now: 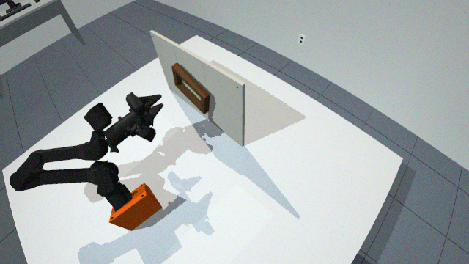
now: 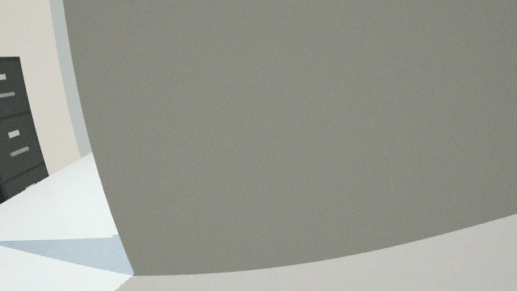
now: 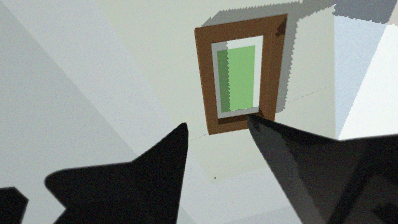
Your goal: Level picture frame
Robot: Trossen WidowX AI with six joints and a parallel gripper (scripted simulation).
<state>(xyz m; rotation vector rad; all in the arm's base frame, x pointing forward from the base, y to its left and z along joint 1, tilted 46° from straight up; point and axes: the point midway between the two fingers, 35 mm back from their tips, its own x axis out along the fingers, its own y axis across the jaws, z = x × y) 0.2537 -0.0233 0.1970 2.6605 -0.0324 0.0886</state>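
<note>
My gripper tip is 130 mm short of the brown wooden picture frame, 50 mm above it and 20 mm to the right of it. Round my gripper tip: cream wall board 140 mm ahead, 60 mm below, 30 mm to the left.
</note>
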